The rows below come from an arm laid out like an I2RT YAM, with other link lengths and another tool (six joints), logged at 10 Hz.
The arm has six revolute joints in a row. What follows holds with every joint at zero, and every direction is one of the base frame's. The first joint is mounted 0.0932 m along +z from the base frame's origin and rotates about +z. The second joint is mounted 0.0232 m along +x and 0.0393 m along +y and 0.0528 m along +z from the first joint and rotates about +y. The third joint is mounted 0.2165 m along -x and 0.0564 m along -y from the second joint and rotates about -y. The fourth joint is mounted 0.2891 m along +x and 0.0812 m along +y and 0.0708 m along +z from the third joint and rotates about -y. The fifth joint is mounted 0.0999 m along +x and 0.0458 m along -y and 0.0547 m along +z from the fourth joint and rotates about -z. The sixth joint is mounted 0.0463 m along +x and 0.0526 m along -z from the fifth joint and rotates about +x. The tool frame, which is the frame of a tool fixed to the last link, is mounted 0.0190 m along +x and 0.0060 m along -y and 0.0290 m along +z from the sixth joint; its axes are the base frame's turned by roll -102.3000, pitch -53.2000 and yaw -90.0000 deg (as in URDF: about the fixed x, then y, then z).
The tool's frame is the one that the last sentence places.
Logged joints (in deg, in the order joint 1, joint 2, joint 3, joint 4, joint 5, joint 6), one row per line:
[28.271, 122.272, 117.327, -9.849, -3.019, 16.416]
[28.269, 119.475, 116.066, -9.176, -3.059, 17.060]
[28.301, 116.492, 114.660, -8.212, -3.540, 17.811]
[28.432, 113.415, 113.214, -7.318, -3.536, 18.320]
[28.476, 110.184, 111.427, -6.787, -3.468, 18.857]
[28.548, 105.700, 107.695, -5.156, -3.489, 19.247]
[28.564, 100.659, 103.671, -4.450, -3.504, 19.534]
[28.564, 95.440, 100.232, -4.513, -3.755, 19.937]
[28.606, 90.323, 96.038, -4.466, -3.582, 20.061]
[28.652, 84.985, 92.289, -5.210, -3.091, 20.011]
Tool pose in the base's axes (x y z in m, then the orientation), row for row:
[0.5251, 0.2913, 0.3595, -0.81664, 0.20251, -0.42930, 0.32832]
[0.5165, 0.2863, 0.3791, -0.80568, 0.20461, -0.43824, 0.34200]
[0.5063, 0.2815, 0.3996, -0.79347, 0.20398, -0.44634, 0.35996]
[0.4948, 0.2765, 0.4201, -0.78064, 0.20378, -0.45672, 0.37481]
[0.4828, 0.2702, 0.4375, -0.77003, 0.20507, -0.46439, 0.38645]
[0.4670, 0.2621, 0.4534, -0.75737, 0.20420, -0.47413, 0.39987]
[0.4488, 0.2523, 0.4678, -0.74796, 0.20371, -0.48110, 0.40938]
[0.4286, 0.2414, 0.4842, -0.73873, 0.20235, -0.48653, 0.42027]
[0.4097, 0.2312, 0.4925, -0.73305, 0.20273, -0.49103, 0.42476]
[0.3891, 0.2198, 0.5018, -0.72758, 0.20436, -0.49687, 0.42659]
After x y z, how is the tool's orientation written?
As a quaternion, x y z w.
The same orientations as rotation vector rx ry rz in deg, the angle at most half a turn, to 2 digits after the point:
[-122.48, 30.37, -64.39]
[-120.04, 30.48, -65.29]
[-117.20, 30.13, -65.93]
[-114.49, 29.89, -66.99]
[-112.32, 29.91, -67.74]
[-109.78, 29.60, -68.73]
[-107.94, 29.40, -69.43]
[-106.08, 29.06, -69.86]
[-105.05, 29.05, -70.36]
[-104.17, 29.26, -71.14]

